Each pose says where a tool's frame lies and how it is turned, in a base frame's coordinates. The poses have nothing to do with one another.
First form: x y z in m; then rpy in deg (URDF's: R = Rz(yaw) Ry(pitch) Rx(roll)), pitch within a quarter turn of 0, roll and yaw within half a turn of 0.
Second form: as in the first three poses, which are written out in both.
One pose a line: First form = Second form
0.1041 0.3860 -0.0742 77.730 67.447 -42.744 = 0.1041 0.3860 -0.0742 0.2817 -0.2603 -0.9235 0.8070 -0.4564 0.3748
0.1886 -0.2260 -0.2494 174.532 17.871 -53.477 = 0.1886 -0.2260 -0.2494 0.5664 -0.7648 -0.3069 -0.7826 -0.6159 0.0907
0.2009 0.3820 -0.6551 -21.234 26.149 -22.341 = 0.2009 0.3820 -0.6551 0.8303 -0.3412 -0.4407 0.2067 0.9228 -0.3251
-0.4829 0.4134 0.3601 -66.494 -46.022 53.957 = -0.4829 0.4134 0.3601 0.4086 0.5615 0.7196 0.0658 0.7683 -0.6368
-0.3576 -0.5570 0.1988 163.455 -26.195 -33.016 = -0.3576 -0.5570 0.1988 0.7524 -0.4889 0.4414 -0.6277 -0.7353 0.2555
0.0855 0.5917 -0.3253 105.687 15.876 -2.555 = 0.0855 0.5917 -0.3253 0.9609 -0.0429 -0.2736 0.2511 -0.2819 0.9260
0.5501 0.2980 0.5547 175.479 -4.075 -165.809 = 0.5501 0.2980 0.5547 -0.9670 -0.2445 0.0711 -0.2390 0.9678 0.0786
